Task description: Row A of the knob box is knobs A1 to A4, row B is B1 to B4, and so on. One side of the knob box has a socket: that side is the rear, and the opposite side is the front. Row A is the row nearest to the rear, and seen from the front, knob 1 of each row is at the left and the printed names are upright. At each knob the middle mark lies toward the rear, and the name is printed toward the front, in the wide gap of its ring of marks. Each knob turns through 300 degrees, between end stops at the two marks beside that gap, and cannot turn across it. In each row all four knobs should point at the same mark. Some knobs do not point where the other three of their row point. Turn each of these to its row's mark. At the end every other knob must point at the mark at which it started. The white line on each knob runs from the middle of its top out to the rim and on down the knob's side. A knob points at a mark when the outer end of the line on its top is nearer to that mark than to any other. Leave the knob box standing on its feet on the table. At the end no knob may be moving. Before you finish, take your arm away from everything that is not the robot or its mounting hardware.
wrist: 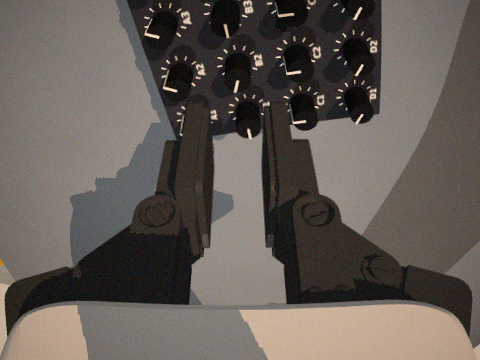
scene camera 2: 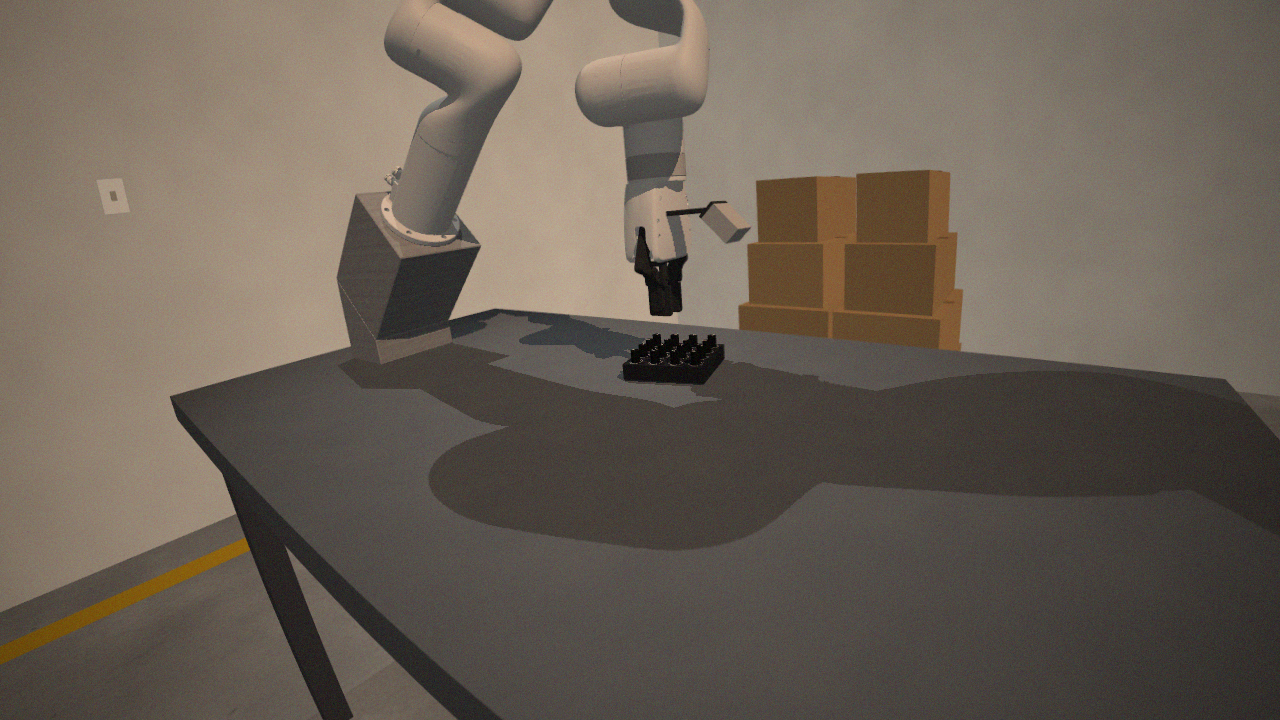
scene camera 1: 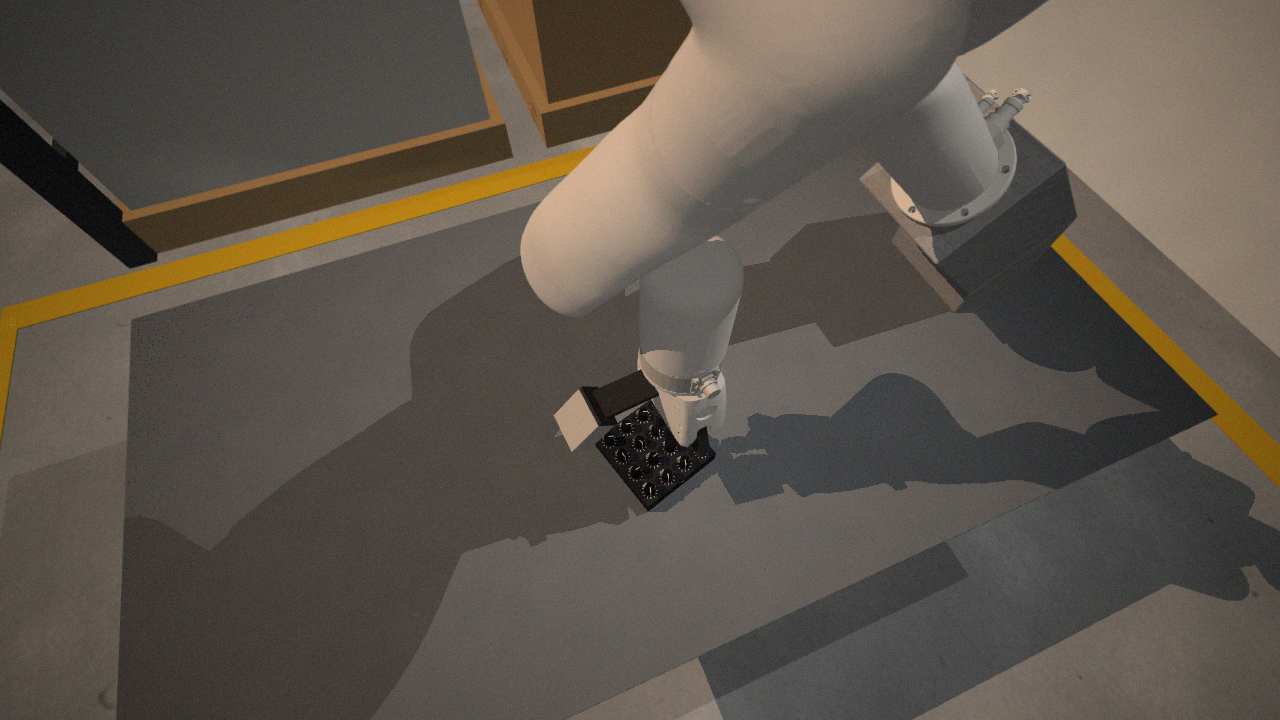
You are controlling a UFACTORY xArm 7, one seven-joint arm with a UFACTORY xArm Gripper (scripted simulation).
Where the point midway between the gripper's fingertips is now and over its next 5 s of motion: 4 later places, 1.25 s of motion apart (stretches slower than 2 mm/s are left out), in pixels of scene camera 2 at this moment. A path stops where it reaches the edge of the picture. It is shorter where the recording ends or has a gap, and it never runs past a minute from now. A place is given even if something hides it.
My gripper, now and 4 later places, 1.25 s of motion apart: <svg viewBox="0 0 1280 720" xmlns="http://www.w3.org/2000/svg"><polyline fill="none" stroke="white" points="666,313 667,336 668,344 666,318 661,232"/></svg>
